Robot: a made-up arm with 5 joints. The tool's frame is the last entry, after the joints. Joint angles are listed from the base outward.
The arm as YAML. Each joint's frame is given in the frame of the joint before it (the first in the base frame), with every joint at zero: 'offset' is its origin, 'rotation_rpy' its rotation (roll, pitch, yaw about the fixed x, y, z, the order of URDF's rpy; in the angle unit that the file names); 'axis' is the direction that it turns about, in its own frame. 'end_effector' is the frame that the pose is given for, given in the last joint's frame.
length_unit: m
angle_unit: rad
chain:
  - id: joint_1
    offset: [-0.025, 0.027, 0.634]
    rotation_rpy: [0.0, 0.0, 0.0]
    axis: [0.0, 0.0, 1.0]
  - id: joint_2
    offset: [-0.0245, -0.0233, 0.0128]
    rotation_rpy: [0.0, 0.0, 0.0]
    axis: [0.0, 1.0, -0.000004]
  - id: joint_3
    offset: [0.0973, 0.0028, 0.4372]
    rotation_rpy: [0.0, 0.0, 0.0]
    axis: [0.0, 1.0, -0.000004]
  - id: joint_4
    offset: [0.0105, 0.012, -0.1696]
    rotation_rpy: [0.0, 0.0, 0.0]
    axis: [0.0, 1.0, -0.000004]
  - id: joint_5
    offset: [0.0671, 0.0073, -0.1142]
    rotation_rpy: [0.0, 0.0, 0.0]
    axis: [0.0, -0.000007, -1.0]
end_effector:
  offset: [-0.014, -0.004, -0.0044]
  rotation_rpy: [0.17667, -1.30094, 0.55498]
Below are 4 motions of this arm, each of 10 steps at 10 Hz.
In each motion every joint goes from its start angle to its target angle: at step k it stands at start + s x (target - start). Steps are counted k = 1, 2, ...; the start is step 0. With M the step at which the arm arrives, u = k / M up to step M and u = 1 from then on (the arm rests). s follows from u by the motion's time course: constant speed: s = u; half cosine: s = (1 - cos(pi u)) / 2; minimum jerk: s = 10 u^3 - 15 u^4 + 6 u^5.
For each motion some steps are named. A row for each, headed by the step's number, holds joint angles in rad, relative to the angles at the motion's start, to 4 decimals.
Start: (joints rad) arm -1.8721 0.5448 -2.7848 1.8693 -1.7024
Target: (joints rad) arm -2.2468 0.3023 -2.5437 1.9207 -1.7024
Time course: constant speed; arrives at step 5
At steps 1, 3, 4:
1: -0.0749 -0.0485 0.0482 0.0103 0.0000
3: -0.2248 -0.1455 0.1447 0.0308 0.0000
4: -0.2998 -0.1940 0.1929 0.0411 0.0000

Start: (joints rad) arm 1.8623 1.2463 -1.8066 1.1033 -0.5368
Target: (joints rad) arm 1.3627 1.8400 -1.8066 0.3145 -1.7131
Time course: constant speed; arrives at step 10
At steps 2, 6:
2: -0.0999 0.1187 0.0000 -0.1578 -0.2353
6: -0.2998 0.3562 0.0000 -0.4733 -0.7058

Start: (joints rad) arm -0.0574 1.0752 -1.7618 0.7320 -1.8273
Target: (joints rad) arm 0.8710 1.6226 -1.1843 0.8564 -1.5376
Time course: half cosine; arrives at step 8
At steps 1, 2, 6, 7, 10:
1: 0.0353 0.0208 0.0220 0.0047 0.0110
2: 0.1360 0.0802 0.0846 0.0182 0.0424
6: 0.7924 0.4672 0.4929 0.1062 0.2473
7: 0.8931 0.5266 0.5555 0.1197 0.2787
10: 0.9284 0.5474 0.5775 0.1244 0.2897

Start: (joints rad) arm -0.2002 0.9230 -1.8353 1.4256 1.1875
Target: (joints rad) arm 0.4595 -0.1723 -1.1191 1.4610 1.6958
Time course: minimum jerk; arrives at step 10
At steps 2, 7, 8, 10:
2: 0.0382 -0.0634 0.0415 0.0021 0.0294
7: 0.5521 -0.9167 0.5994 0.0296 0.4254
8: 0.6215 -1.0319 0.6747 0.0333 0.4789
10: 0.6597 -1.0953 0.7162 0.0354 0.5083

